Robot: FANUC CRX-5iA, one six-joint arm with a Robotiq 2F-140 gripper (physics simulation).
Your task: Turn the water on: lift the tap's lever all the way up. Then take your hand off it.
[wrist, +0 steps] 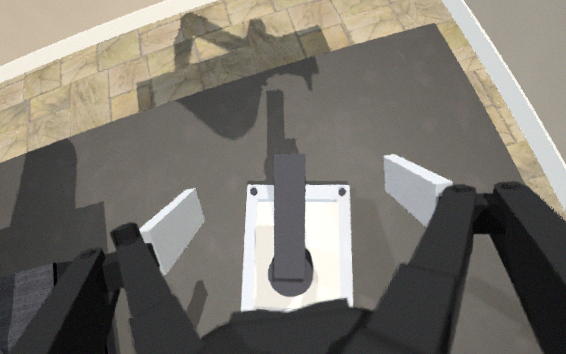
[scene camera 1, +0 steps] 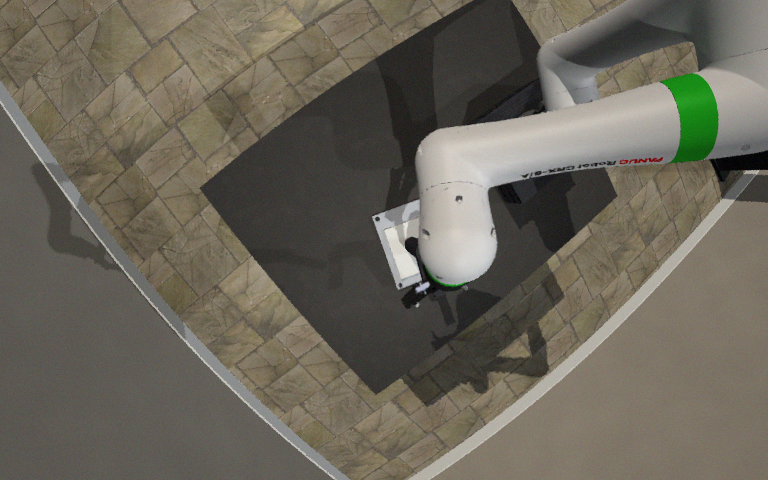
Observation:
The pictures show: the gripper and a tap lever.

